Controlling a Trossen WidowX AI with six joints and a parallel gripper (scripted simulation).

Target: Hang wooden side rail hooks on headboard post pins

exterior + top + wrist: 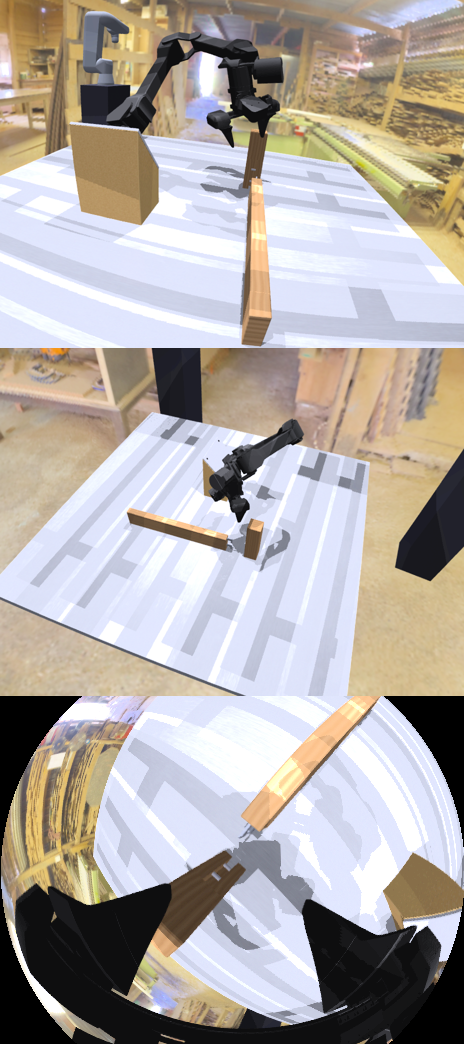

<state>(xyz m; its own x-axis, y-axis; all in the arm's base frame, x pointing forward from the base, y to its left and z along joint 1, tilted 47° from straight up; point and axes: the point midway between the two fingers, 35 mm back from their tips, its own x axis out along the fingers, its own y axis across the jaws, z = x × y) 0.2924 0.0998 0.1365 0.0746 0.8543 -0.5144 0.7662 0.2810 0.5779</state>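
Now: gripper tip 8 cm to the right of the headboard post, 8 cm above it and 2 cm short of it.
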